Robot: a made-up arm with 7 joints.
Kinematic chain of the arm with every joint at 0, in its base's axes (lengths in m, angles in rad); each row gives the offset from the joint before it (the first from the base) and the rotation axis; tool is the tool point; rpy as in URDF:
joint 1: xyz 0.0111 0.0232 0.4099 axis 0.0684 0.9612 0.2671
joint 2: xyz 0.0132 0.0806 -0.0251 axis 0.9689 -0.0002 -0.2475
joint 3: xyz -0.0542 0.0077 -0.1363 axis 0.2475 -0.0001 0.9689
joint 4: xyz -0.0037 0.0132 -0.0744 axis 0.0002 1 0
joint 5: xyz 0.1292 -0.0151 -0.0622 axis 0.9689 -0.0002 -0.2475
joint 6: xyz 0.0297 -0.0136 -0.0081 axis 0.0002 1 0
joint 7: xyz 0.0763 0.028 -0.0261 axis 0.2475 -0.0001 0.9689
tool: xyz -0.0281 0.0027 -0.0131 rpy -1.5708 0 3.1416
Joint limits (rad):
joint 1: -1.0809..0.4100
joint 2: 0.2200..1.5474
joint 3: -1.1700..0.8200
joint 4: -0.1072..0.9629
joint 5: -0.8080..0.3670
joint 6: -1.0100..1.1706
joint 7: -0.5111..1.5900
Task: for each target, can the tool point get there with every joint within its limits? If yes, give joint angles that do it. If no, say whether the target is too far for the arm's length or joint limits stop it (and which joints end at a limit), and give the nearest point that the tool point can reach.
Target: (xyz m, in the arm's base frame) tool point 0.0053 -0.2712 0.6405
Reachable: no: joint limits stop it (at a limit: joint 1, joint 2, joint 4, joint 6, joint 7) | nearest point 0.2476 -0.1100 0.3468 | short by 0.413 m
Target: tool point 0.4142 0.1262 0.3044
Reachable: yes | joints -0.9424 0.6067 -0.3573 0.1640 -0.3655 -0.1283 0.3631
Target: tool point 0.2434 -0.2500 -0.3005
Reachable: no: too far | nearest point 0.1697 -0.0150 -0.0072 | short by 0.383 m
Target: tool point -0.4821 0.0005 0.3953
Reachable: no: joint limits stop it (at a limit: joint 1, joint 2, joint 3, joint 4, joint 5, joint 6, joint 7) | nearest point -0.2940 0.1131 0.0924 | short by 0.374 m
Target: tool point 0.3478 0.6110 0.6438
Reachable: no: too far | nearest point 0.2499 0.4831 0.5553 | short by 0.184 m
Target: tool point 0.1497 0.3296 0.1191
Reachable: yes | joints 0.0661 1.0331 -0.4218 0.2043 -0.4259 -0.5052 -0.3398
